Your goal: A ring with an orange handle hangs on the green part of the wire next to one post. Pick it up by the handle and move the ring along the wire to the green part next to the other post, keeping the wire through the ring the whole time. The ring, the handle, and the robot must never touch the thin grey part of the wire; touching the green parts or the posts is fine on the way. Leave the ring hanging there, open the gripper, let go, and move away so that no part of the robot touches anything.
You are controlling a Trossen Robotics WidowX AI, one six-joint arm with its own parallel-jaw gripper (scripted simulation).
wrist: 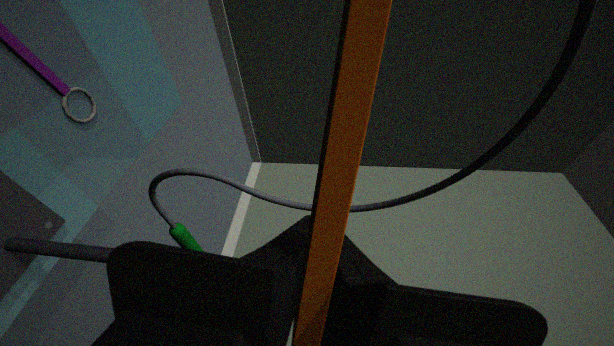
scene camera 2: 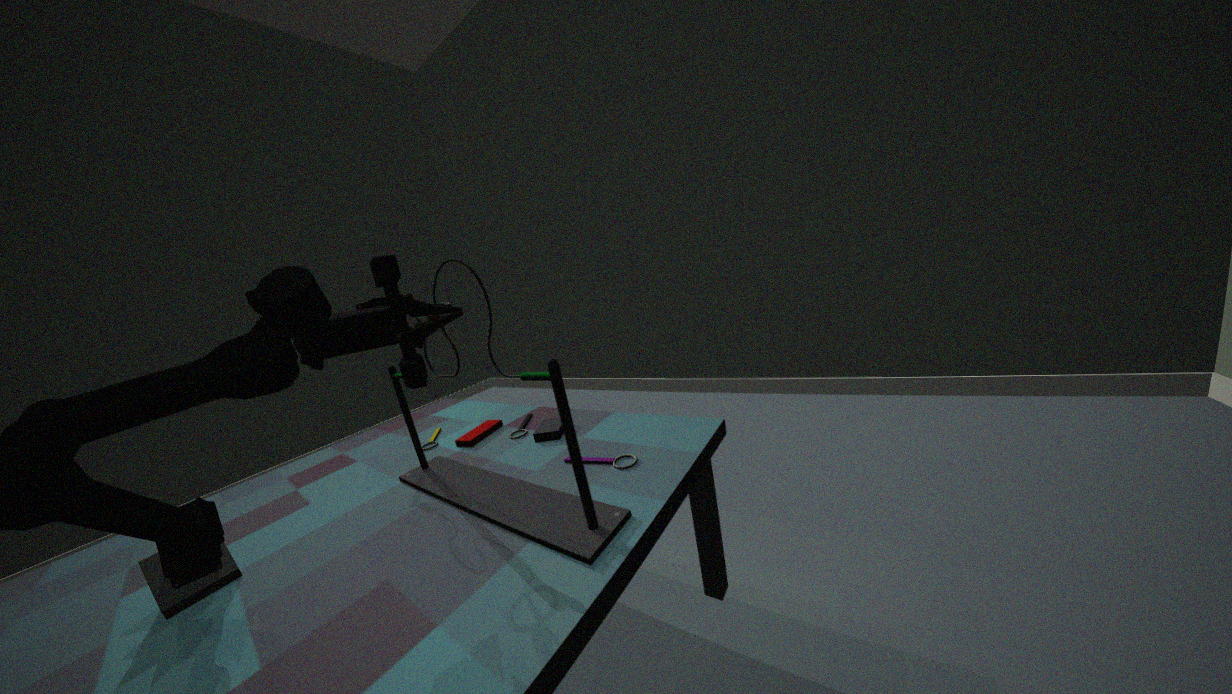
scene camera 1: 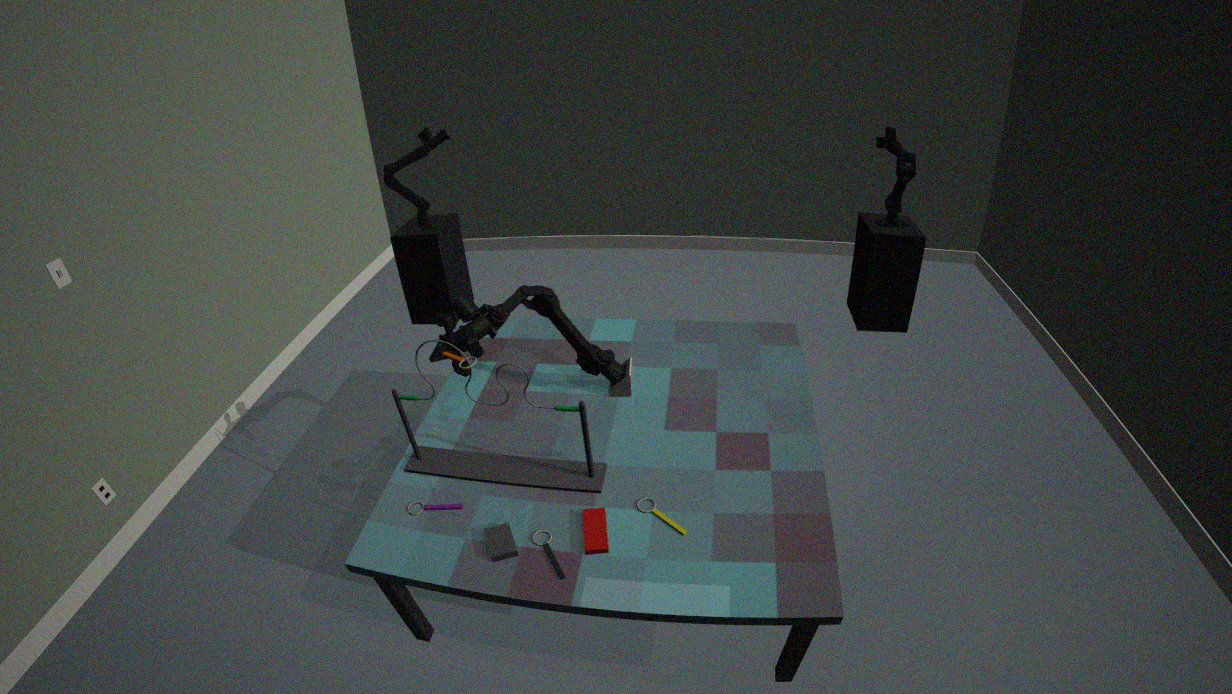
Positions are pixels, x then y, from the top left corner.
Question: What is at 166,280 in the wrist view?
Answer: The gripper.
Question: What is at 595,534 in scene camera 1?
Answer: A red block.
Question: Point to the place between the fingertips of the gripper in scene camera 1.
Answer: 430,360
